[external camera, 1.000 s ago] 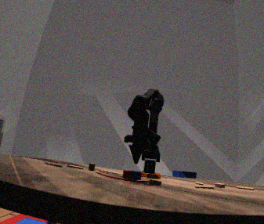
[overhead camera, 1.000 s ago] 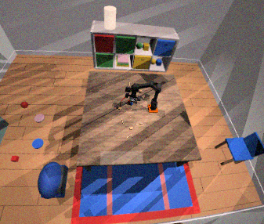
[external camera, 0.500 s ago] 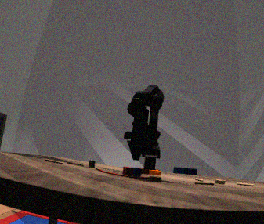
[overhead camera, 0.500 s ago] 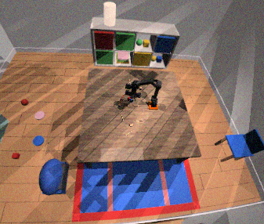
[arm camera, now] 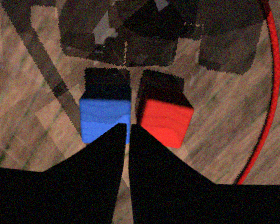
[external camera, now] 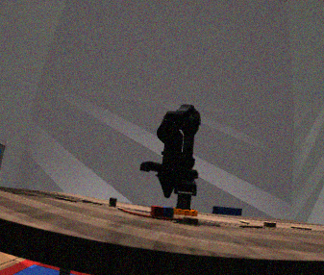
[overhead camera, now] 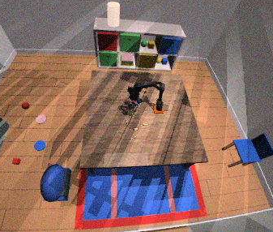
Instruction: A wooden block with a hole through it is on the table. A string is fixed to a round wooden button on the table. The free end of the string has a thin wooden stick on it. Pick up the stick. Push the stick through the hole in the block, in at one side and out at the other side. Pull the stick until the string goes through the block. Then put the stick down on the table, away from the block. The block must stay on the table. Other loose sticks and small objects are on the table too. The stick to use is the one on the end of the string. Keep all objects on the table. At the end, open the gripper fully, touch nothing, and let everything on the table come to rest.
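My gripper tip is now 10 mm short of the red block, 20 mm to the left of it and 40 mm above it. Also, from my gripper tip: tan wooden cylinder: 140 mm behind, 210 mm to the right, 40 mm below; blue block: 20 mm behind, 10 mm to the left, 40 mm below; thin pale wooden stick: 20 mm behind, 150 mm to the right, 60 mm below.
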